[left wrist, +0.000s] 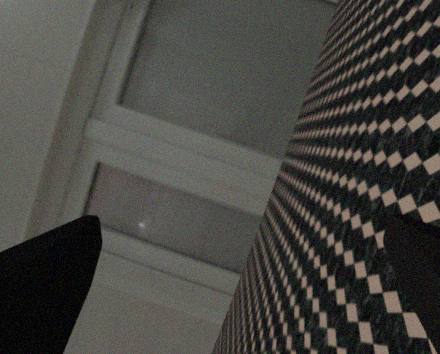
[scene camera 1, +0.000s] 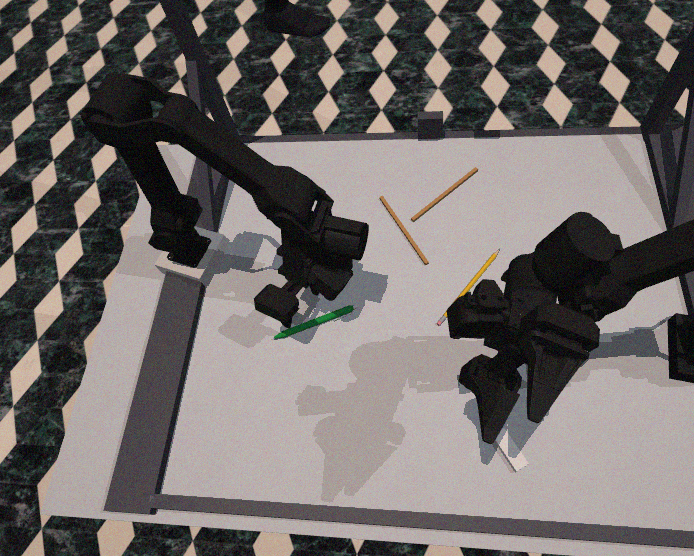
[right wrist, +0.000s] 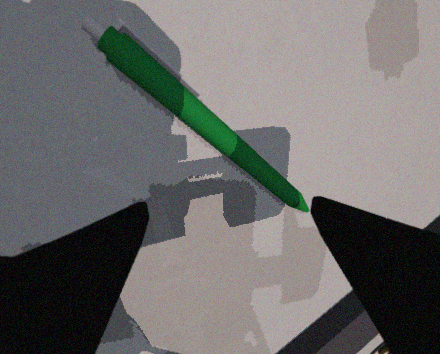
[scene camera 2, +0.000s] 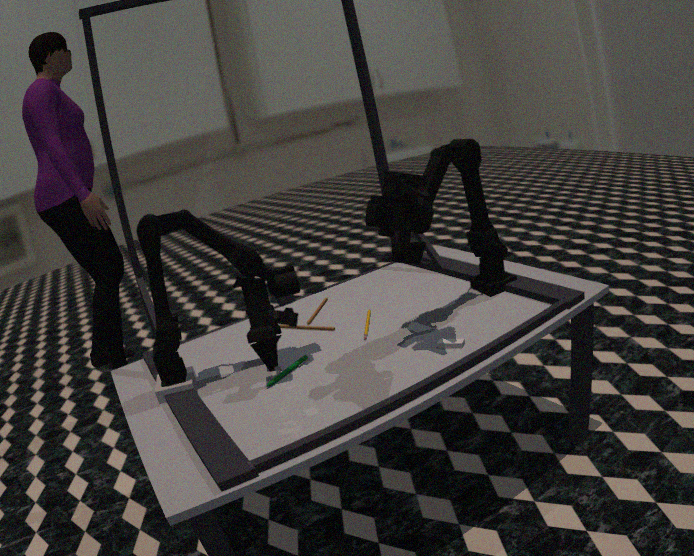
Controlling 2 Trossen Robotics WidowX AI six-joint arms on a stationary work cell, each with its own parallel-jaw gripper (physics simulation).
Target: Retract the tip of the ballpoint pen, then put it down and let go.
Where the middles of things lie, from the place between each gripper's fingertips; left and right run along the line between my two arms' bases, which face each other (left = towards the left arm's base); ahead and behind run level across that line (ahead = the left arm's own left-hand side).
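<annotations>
The green ballpoint pen (right wrist: 125, 49) is 30 mm to the left of my right hand, 10 mm ahead of it and 10 mm lower than it.
My left gripper, measured from the pen, is 180 mm beyond it, 310 mm to the left of it and 300 mm higher than it.
</annotations>
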